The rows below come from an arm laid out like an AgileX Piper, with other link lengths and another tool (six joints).
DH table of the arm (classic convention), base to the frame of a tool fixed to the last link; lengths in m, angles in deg. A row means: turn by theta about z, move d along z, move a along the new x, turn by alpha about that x. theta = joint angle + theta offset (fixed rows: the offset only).
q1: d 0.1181, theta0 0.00, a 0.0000, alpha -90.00
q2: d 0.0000, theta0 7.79, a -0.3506, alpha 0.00
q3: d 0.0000, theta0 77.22, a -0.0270, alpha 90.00
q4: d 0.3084, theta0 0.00, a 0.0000, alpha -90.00
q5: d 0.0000, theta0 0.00, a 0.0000, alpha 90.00
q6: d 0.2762, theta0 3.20, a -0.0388, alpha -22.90
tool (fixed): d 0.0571, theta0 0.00, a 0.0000, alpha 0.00
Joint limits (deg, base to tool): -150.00..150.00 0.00..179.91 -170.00..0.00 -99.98..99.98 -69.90..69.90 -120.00..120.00
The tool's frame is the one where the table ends.
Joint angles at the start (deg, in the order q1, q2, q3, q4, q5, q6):
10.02 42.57 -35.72 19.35 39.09 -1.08
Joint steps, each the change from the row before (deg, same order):
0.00 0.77 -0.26 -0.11 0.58 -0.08
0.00 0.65 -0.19 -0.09 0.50 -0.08
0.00 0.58 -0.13 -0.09 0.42 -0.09
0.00 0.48 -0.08 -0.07 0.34 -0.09
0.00 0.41 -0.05 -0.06 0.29 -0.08
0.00 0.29 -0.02 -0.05 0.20 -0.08
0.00 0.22 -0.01 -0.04 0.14 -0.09
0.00 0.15 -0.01 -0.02 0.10 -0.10
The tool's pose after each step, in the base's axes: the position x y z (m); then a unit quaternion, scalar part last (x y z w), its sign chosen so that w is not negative. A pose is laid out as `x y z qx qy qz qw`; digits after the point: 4 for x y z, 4 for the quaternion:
0.3414 0.1403 0.2314 -0.0649 0.8479 0.3666 0.3774
0.3414 0.1409 0.2269 -0.0647 0.8516 0.3656 0.3700
0.3413 0.1414 0.2225 -0.0646 0.8549 0.3646 0.3633
0.3411 0.1418 0.2188 -0.0646 0.8577 0.3636 0.3576
0.3409 0.1421 0.2153 -0.0645 0.8602 0.3628 0.3526
0.3407 0.1422 0.2128 -0.0646 0.8619 0.3621 0.3490
0.3405 0.1424 0.2109 -0.0650 0.8633 0.3614 0.3463
0.3404 0.1425 0.2096 -0.0655 0.8642 0.3609 0.3444

